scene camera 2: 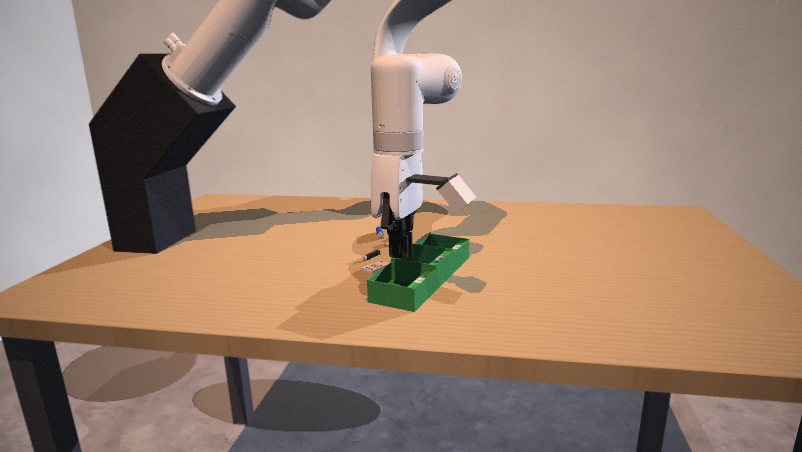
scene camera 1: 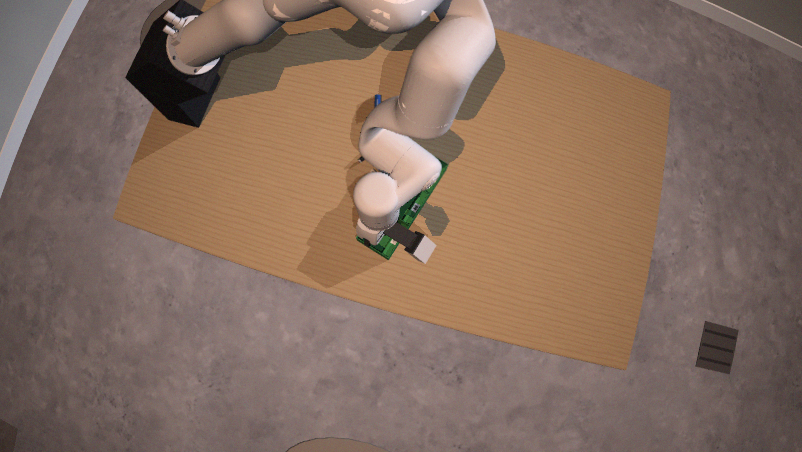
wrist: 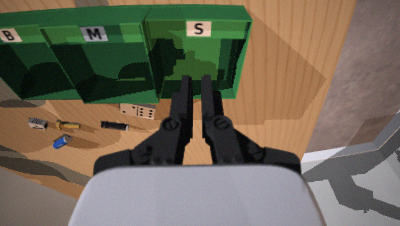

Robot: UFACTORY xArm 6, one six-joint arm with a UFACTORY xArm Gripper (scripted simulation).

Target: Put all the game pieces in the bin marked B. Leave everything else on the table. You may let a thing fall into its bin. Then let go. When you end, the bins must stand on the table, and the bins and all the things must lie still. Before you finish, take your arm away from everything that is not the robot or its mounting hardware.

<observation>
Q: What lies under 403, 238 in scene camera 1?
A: My gripper.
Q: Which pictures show the green three-compartment bin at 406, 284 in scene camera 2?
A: Scene camera 2, scene camera 1 and the wrist view: all of them.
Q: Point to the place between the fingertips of my gripper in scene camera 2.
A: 400, 256
</observation>
